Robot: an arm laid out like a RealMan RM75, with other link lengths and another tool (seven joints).
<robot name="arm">
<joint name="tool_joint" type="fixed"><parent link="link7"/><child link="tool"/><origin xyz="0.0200 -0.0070 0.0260" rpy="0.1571 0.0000 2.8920"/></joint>
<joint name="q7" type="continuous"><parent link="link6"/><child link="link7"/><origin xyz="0.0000 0.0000 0.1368" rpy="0.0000 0.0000 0.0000"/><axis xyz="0 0 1"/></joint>
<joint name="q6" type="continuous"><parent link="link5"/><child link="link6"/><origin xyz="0.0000 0.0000 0.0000" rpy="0.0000 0.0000 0.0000"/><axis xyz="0 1 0"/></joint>
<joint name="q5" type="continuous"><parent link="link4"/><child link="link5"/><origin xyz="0.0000 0.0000 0.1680" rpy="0.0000 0.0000 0.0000"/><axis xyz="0 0 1"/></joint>
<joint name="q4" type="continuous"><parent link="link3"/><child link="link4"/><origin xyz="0.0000 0.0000 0.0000" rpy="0.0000 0.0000 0.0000"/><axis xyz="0 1 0"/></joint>
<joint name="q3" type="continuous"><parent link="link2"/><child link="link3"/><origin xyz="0.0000 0.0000 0.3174" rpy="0.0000 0.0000 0.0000"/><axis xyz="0 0 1"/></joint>
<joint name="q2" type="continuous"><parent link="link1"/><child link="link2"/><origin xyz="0.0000 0.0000 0.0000" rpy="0.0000 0.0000 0.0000"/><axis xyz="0 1 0"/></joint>
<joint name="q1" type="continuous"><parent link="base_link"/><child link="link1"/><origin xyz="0.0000 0.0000 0.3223" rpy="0.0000 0.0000 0.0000"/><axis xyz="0 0 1"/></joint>
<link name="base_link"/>
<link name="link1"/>
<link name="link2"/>
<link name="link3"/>
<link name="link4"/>
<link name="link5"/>
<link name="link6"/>
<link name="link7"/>
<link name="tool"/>
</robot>
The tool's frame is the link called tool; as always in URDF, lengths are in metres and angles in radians. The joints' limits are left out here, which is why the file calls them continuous.
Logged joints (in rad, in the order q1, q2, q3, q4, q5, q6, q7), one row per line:
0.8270, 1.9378, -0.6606, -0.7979, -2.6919, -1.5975, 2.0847
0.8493, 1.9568, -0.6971, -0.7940, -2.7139, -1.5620, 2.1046
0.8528, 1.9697, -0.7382, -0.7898, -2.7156, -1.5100, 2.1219
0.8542, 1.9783, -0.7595, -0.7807, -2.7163, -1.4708, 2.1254
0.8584, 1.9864, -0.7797, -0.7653, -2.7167, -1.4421, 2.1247
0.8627, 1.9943, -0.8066, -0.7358, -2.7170, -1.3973, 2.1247
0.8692, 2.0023, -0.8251, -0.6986, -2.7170, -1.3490, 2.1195
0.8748, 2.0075, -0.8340, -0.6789, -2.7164, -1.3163, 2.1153
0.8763, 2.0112, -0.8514, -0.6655, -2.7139, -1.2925, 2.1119
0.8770, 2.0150, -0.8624, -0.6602, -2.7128, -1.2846, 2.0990
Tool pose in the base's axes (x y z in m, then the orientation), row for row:
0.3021, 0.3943, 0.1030, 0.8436, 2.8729, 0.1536
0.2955, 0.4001, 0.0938, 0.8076, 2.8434, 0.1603
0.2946, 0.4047, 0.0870, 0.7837, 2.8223, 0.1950
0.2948, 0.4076, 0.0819, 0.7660, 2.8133, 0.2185
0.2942, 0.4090, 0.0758, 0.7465, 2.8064, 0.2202
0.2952, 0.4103, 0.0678, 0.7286, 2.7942, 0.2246
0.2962, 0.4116, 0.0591, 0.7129, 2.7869, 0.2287
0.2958, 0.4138, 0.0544, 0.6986, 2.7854, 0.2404
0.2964, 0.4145, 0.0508, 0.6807, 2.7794, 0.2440
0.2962, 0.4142, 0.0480, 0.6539, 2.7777, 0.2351
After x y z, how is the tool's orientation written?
As a rotation vector, in radians.
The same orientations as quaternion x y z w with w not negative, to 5 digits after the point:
0.28065, 0.95577, 0.05110, 0.07167
0.27170, 0.95659, 0.05393, 0.09057
0.26555, 0.95632, 0.06607, 0.10283
0.26043, 0.95648, 0.07429, 0.10863
0.25464, 0.95730, 0.07511, 0.11438
0.24967, 0.95749, 0.07696, 0.12231
0.24503, 0.95786, 0.07860, 0.12759
0.24038, 0.95843, 0.08272, 0.12957
0.23487, 0.95900, 0.08419, 0.13443
0.22617, 0.96073, 0.08131, 0.13870

